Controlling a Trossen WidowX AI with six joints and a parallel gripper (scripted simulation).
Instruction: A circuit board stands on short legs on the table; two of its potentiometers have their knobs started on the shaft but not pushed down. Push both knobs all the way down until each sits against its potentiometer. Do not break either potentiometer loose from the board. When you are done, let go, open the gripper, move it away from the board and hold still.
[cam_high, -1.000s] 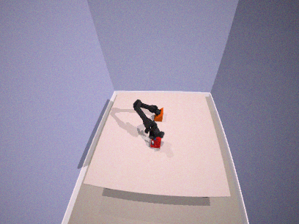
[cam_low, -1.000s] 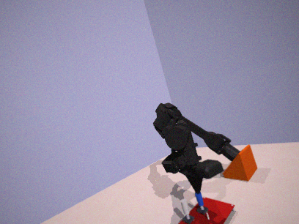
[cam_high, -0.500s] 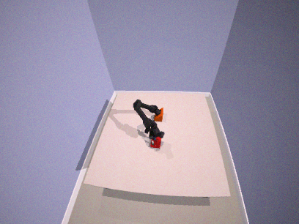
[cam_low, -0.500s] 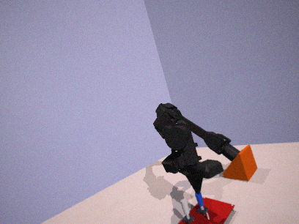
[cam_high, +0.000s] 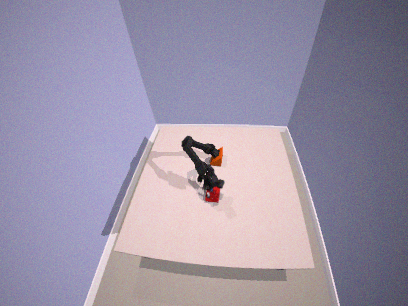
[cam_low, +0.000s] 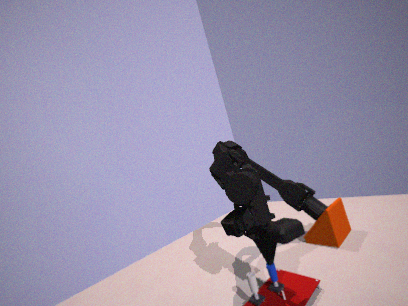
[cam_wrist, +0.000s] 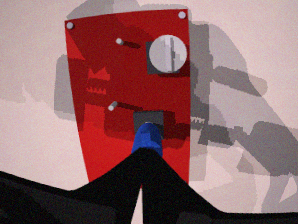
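Now: gripper tip 6 cm short of the white knob, 1 cm to the left of it and 1 cm above it. Also, from my gripper tip: blue knob (1 cm below).
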